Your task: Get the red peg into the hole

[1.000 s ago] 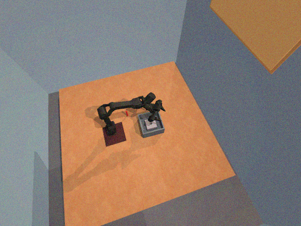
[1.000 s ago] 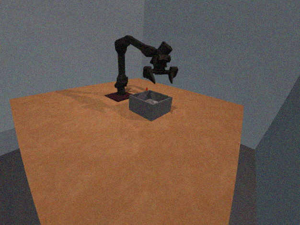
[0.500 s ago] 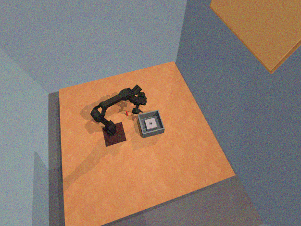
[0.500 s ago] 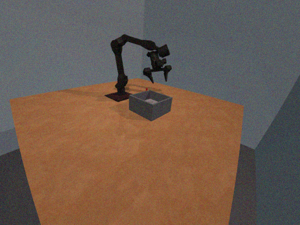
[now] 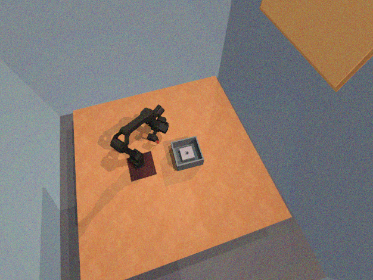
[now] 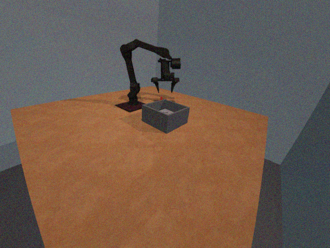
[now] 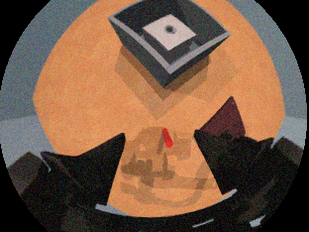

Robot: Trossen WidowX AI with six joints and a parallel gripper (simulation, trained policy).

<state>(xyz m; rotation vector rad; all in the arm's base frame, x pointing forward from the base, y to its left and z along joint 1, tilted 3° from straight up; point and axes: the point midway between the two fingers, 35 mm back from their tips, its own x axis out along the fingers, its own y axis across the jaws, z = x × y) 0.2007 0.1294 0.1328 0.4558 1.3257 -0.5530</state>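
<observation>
Now: the red peg 4 cm behind my gripper tip, 1 cm to the left of it and 8 cm below it. Also, from my gripper tip: grey box: 15 cm ahead, 16 cm to the right, 9 cm below; then light grey plate: 15 cm ahead, 16 cm to the right, 7 cm below.
</observation>
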